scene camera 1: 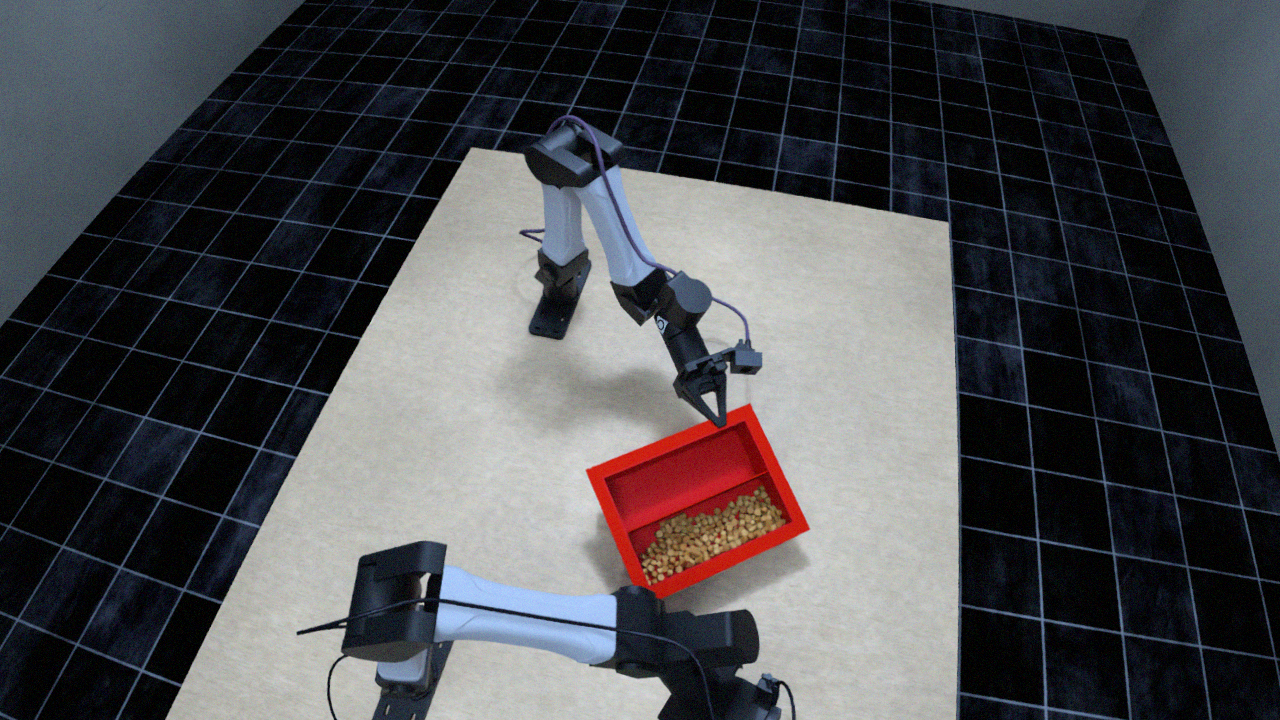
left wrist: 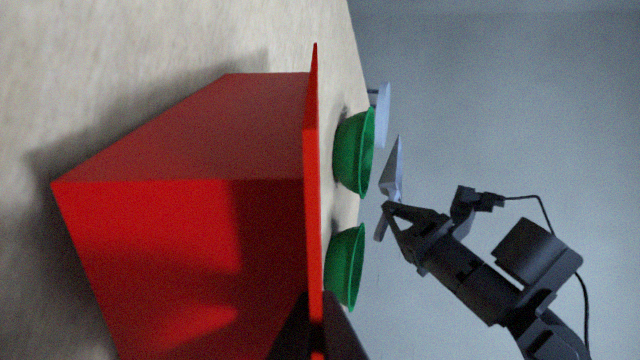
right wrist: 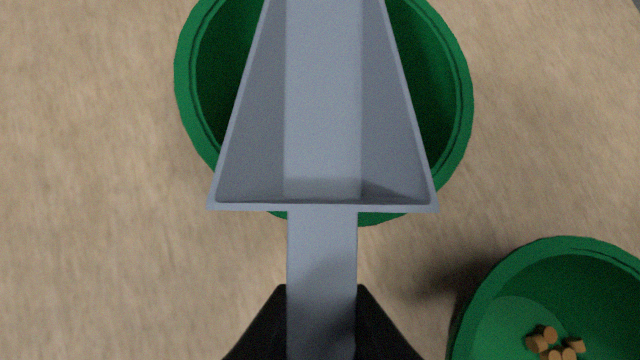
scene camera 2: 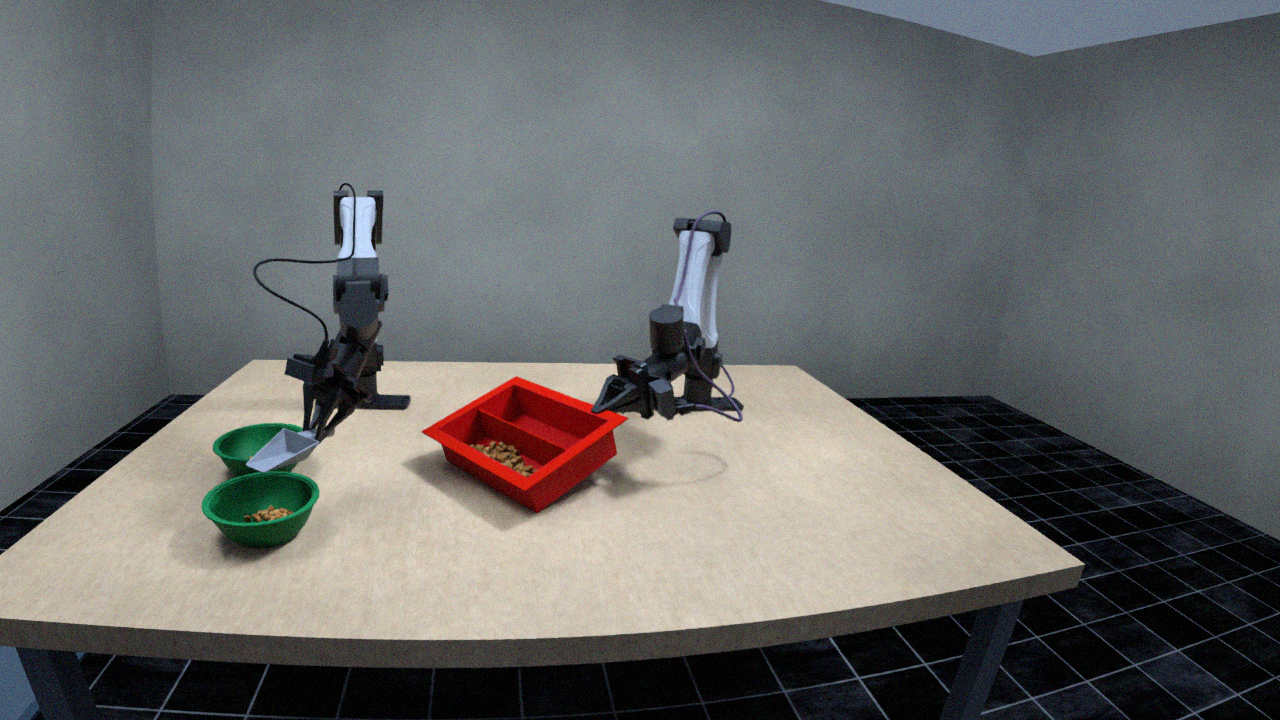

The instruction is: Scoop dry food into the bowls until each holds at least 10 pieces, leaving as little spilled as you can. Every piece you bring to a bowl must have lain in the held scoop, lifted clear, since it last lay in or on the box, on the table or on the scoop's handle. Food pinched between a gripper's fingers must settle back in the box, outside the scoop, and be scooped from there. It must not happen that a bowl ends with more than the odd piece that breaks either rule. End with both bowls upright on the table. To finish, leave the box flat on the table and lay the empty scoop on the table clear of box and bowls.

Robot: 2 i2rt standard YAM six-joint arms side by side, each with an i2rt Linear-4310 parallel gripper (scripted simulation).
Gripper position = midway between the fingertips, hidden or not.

Note:
In view: the left gripper (scene camera 1: pixel 722 426), the right gripper (scene camera 2: pixel 310 440), a red box (scene camera 1: pixel 692 466), a grey-blue scoop (scene camera 2: pixel 284 449), a green bowl (scene camera 2: pixel 243 442) and a green bowl (scene camera 2: pixel 226 504).
The red box is seen too in the left wrist view (left wrist: pixel 202 227) and in scene camera 2 (scene camera 2: pixel 557 422). The grey-blue scoop also shows in the left wrist view (left wrist: pixel 390 184) and in the right wrist view (right wrist: pixel 323 127). The left gripper is seen too in the left wrist view (left wrist: pixel 317 308) and in scene camera 2 (scene camera 2: pixel 594 413). The right wrist view does not show the red box: it is out of frame.

